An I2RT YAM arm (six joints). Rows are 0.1 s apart.
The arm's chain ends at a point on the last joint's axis. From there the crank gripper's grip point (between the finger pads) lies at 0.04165 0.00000 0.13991 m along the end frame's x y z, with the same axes.
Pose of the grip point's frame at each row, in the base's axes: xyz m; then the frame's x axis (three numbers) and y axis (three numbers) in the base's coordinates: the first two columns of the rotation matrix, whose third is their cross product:
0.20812, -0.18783, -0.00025, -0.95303, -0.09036, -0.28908, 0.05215, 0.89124, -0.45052
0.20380, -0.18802, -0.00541, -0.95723, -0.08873, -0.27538, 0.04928, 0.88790, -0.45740
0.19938, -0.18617, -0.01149, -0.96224, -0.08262, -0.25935, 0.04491, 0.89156, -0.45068
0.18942, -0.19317, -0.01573, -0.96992, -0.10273, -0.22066, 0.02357, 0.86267, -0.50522
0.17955, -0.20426, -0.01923, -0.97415, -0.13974, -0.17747, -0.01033, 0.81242, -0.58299
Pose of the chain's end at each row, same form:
0.20607, -0.12189, 0.12997, -0.95303, -0.09036, -0.28908, 0.05215, 0.89124, -0.45052
0.20378, -0.12117, 0.12436, -0.95723, -0.08873, -0.27538, 0.04928, 0.88790, -0.45740
0.20190, -0.12043, 0.11882, -0.96224, -0.08262, -0.25935, 0.04491, 0.89156, -0.45068
0.19592, -0.11960, 0.11019, -0.96992, -0.10273, -0.22066, 0.02357, 0.86267, -0.50522
0.18855, -0.11924, 0.09909, -0.97415, -0.13974, -0.17747, -0.01033, 0.81242, -0.58299

